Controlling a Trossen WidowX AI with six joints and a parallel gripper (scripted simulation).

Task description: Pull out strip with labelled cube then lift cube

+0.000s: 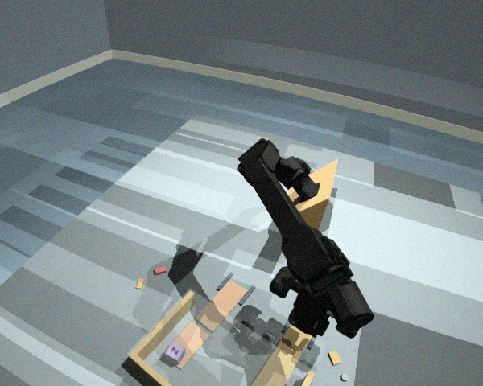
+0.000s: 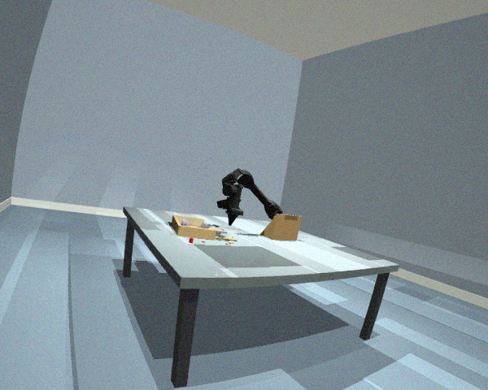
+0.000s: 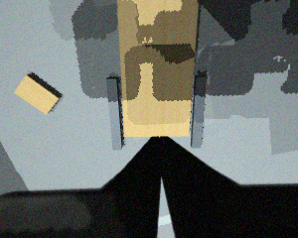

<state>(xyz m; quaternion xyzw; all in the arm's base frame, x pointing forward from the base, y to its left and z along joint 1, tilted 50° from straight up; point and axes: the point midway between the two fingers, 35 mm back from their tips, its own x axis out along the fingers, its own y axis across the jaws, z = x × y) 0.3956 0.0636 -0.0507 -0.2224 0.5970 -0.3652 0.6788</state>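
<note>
The strip lies 9 cm ahead of my gripper tip, 3 cm to the right of it and 7 cm below it. The rest, counted from my gripper tip: small tan block (3 cm ahead, 9 cm to the left, 7 cm below).
</note>
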